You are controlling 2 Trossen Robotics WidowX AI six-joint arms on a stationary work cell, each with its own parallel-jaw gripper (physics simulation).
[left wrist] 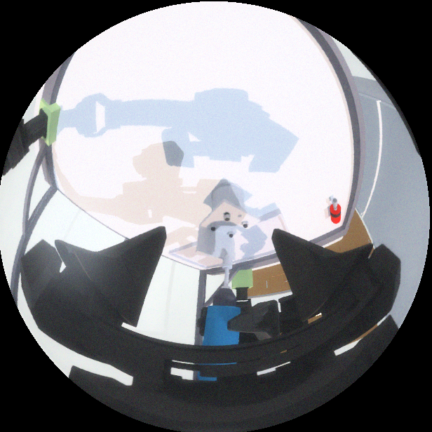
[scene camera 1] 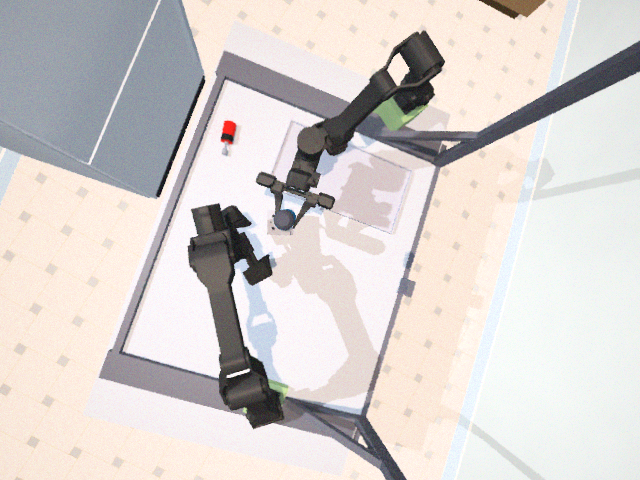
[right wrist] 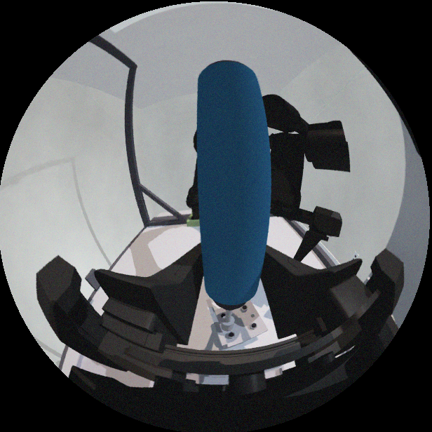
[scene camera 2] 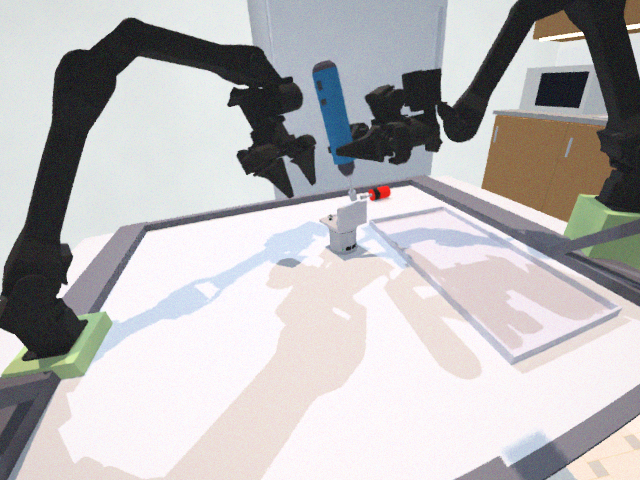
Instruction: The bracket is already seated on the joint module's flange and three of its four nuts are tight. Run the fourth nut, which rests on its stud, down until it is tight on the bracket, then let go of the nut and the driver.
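Seen in the pictures: left gripper, fingertip midpoint: (scene camera 1: pixel 259 239) (scene camera 2: pixel 303 190); right gripper, fingertip midpoint: (scene camera 2: pixel 332 151); left arm's base at its link origin: (scene camera 2: pixel 57 340); right arm's base at its link origin: (scene camera 1: pixel 406 100) (scene camera 2: pixel 621 205).
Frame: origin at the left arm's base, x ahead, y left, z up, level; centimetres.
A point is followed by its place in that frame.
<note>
The white bracket (scene camera 1: pixel 272 226) {x 46.4, y 17.2, z 3.8 cm} (scene camera 2: pixel 352 214) {x 49.3, y 12.4, z 6.2 cm} (left wrist: pixel 235 211) (right wrist: pixel 242 325) sits on the light joint module (scene camera 2: pixel 341 241) {x 47.1, y 13.1, z 0.3 cm}. Several dark nuts or studs show on its plate in the wrist views; how far each is run down is too small to tell. My right gripper (scene camera 1: pixel 285 220) {x 46.4, y 14.7, z 18.0 cm} (scene camera 2: pixel 336 150) {x 46.4, y 14.7, z 18.0 cm} (right wrist: pixel 230 246) is shut on the blue driver (scene camera 2: pixel 333 113) {x 46.6, y 13.2, z 24.3 cm} (left wrist: pixel 221 325) (right wrist: pixel 232 175), slightly tilted, tip downward at the bracket. Whether its socket touches a nut is hidden. My left gripper (scene camera 2: pixel 302 189) {x 41.3, y 19.0, z 10.1 cm} (left wrist: pixel 220 233) is open and empty, above and beside the bracket.
A red-handled tool (scene camera 1: pixel 228 132) {x 66.9, y 39.2, z 0.6 cm} (scene camera 2: pixel 379 193) {x 66.5, y 37.8, z -0.4 cm} (left wrist: pixel 335 213) lies near the table's far edge. A shallow clear tray (scene camera 1: pixel 393 227) {x 61.4, y -17.8, z -1.3 cm} (scene camera 2: pixel 511 357) {x 59.3, y -17.9, z -1.6 cm} lies beside the joint module. The two grippers are close together, with the driver's upright body between them in scene camera 2.
</note>
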